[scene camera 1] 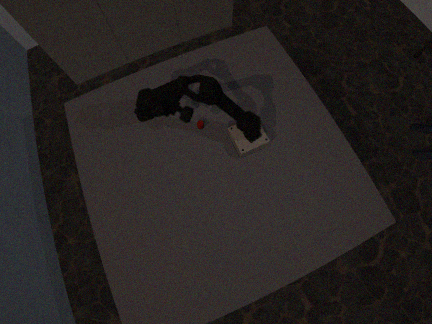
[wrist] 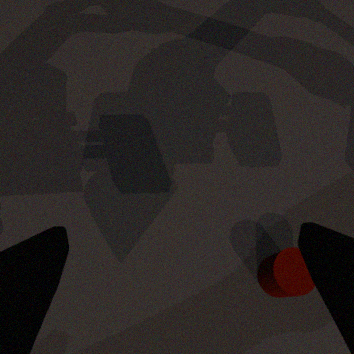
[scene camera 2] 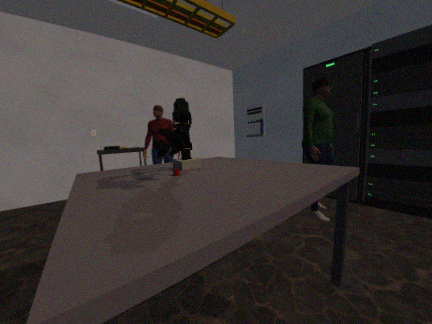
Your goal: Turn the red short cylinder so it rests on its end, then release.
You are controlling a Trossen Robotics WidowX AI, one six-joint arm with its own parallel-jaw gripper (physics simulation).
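The red short cylinder is on the table beside the arm's white base plate. In the wrist view its round face points up at the camera and a strip of darker side shows at its left, so it appears to stand on its end. My gripper is open and empty, above the table. The cylinder lies toward the right finger in the wrist view, off the middle of the gap, and that finger hides its right edge. The gap in height between finger and cylinder is hard to judge.
The white base plate carries the black arm on the grey table. Two people, in red and green, stand beyond the table. Dark arm shadows cross the tabletop.
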